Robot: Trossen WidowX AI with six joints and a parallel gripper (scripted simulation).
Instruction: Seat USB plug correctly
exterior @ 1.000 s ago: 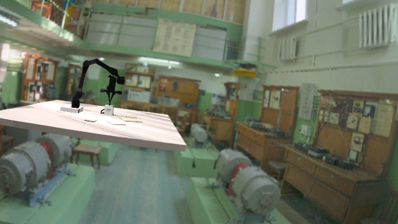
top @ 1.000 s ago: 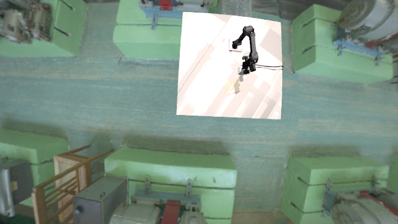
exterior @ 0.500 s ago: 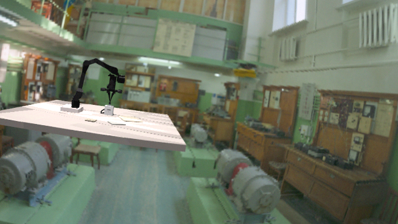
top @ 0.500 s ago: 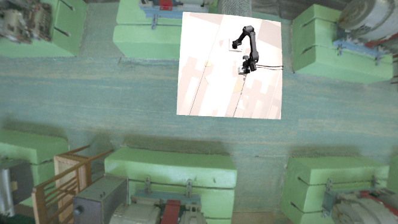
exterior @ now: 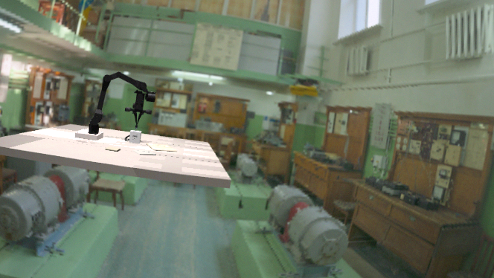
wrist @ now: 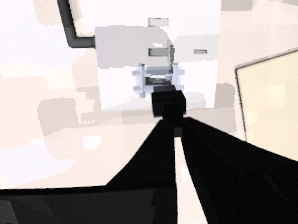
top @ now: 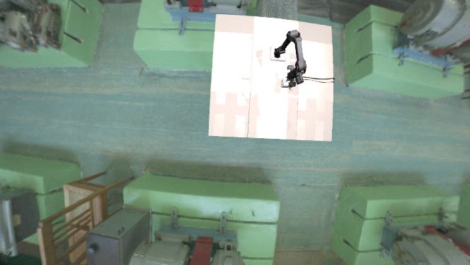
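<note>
Now: the black USB plug 20 mm below my gripper tip. The rest, counted from my gripper tip: tile 370 mm to the right, 130 mm below, 90 mm behind.
</note>
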